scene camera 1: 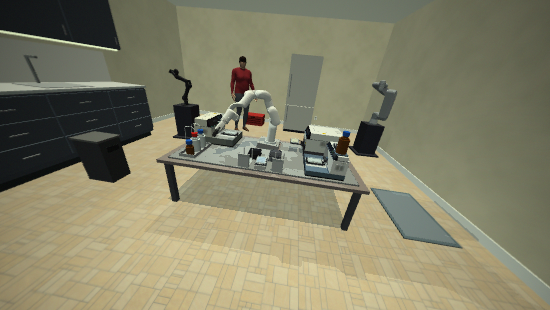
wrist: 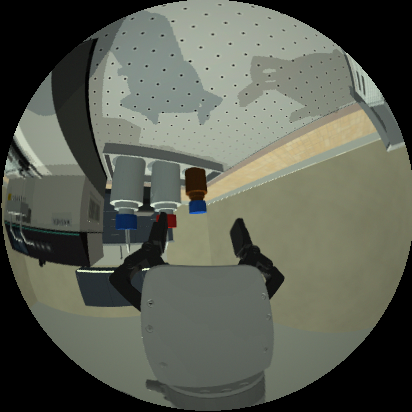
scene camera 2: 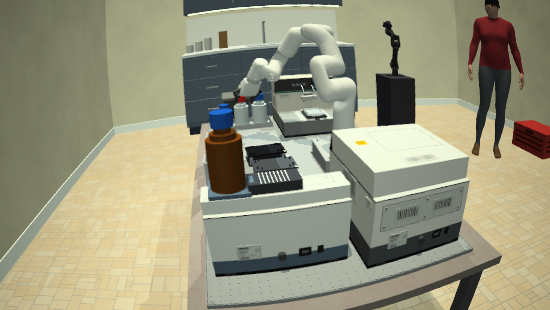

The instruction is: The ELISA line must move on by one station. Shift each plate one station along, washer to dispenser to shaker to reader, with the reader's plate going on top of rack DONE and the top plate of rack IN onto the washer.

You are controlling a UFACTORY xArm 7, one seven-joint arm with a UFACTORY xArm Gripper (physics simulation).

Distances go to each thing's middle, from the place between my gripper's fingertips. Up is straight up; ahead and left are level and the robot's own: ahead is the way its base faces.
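Blue-capped white bottle (wrist: pixel 126 194): my hand 110 mm past it, 180 mm to the left of it, 90 mm above it.
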